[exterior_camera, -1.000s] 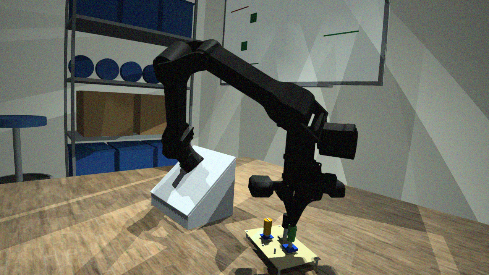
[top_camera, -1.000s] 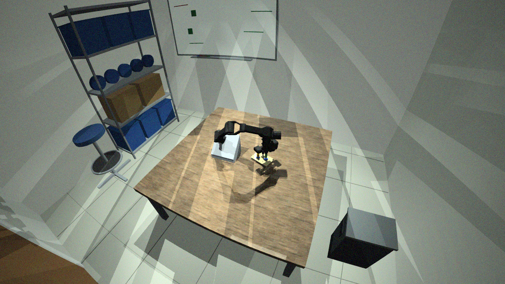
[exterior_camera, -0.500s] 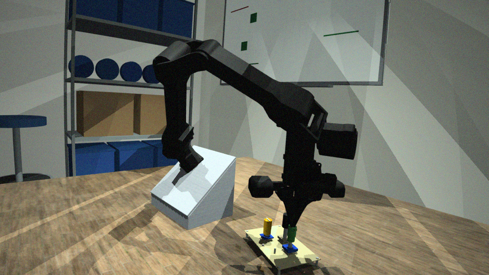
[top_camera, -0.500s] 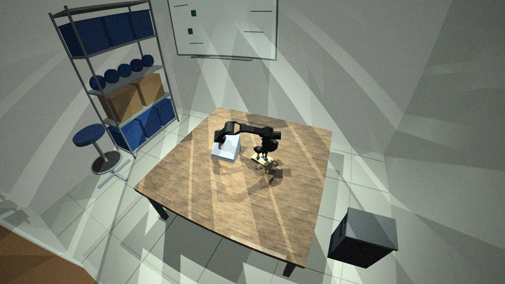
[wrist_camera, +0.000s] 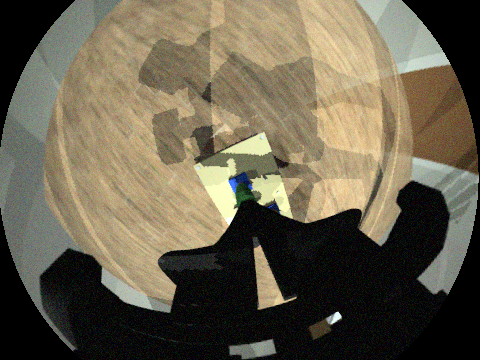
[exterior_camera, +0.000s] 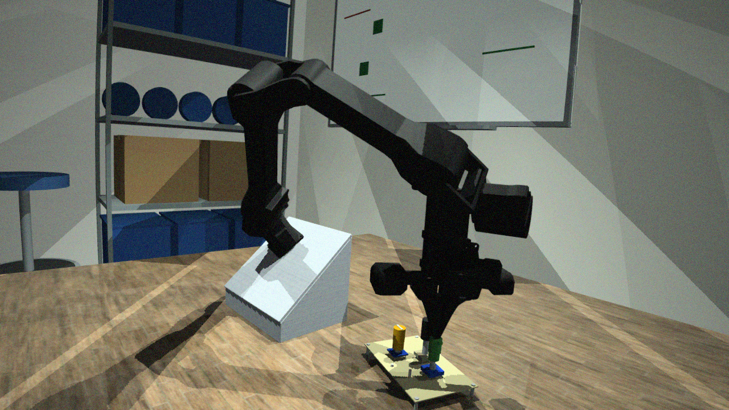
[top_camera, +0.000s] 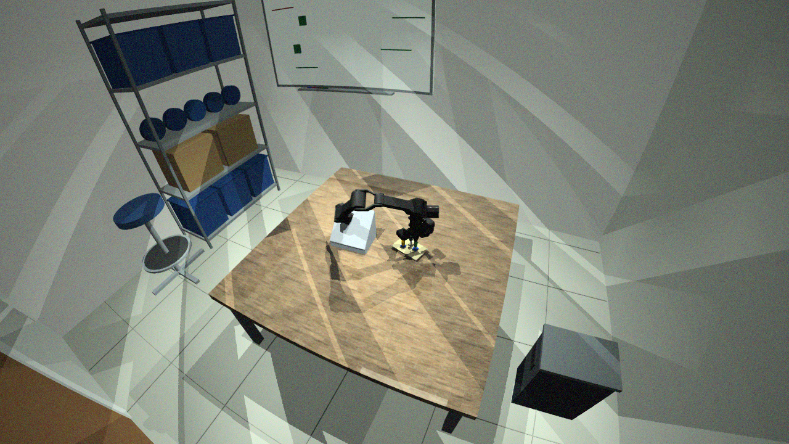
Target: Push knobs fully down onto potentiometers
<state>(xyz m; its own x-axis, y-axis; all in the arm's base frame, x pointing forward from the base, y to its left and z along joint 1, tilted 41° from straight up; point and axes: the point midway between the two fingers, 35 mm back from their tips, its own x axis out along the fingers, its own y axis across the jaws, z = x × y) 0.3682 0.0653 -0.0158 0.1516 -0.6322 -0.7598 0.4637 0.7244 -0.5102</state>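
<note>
Right now the green knob is 10 mm below my gripper tip. Also, from my gripper tip: yellow knob: 60 mm behind, 10 mm to the right, 20 mm below.
</note>
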